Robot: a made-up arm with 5 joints.
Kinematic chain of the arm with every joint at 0, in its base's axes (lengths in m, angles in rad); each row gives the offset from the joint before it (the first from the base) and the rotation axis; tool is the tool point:
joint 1: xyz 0 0 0.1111 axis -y
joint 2: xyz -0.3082 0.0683 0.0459 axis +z
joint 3: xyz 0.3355 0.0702 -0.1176 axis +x
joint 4: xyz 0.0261 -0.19 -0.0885 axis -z
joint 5: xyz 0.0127 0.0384 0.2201 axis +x
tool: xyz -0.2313 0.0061 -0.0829
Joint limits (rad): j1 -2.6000..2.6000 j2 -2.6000..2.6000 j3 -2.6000..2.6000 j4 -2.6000..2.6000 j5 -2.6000..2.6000
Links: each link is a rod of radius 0.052 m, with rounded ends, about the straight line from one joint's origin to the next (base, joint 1, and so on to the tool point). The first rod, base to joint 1, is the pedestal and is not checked.
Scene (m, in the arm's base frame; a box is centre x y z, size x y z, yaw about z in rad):
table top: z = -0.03
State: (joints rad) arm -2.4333 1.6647 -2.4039 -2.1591 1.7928
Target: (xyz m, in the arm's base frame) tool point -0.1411 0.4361 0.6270
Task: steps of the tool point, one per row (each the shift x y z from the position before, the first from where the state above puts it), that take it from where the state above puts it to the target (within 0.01 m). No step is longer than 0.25 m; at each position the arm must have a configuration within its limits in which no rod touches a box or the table.
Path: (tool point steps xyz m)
1: -0.2005 0.0248 0.1280
2: -0.2287 0.0142 0.0547
3: -0.2274 0.0027 -0.0276
4: -0.1927 -0.0103 -0.1047

